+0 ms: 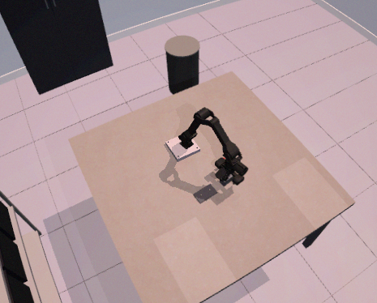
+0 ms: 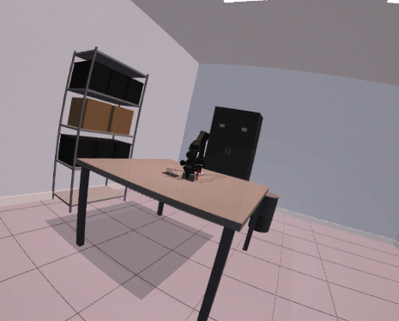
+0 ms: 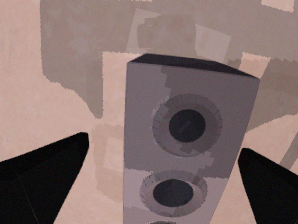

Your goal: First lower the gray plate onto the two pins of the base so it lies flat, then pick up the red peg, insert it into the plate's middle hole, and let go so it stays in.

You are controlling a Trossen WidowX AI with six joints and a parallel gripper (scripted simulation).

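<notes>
Now: the gray plate 20 mm above my gripper tip. Round my gripper tip: red peg 90 mm behind, 40 mm to the left, 20 mm above; dark base 20 mm behind, 160 mm to the right, 10 mm below.
</notes>
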